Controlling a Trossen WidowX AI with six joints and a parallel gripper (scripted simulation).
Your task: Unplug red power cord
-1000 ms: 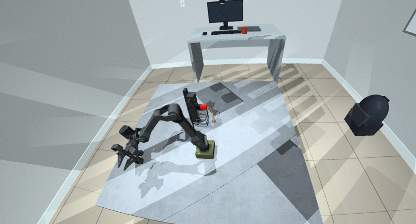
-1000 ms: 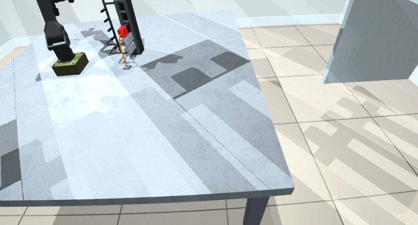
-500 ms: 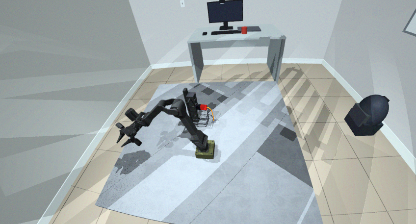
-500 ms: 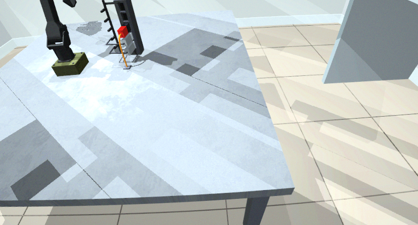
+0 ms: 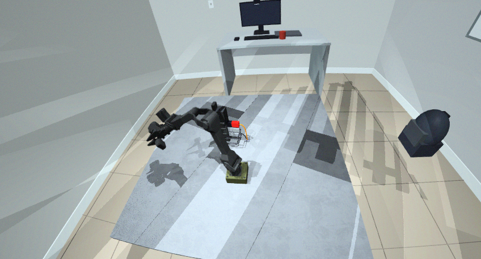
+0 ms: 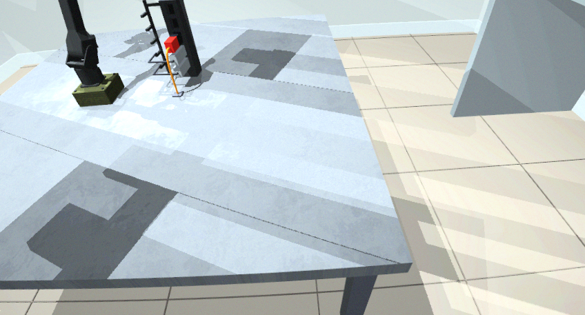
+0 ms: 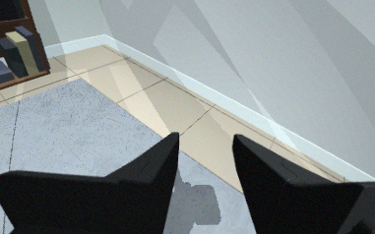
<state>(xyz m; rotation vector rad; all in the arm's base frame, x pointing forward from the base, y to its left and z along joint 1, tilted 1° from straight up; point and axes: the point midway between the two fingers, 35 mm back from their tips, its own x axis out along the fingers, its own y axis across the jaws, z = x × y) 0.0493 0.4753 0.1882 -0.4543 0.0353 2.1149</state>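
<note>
My gripper tip is now 45 cm to the left of the red plug, 26 cm short of it and 8 cm above it. From my gripper tip the other things lie so: grey anchor: 54 cm to the right, 25 cm ahead, 24 cm below.
</note>
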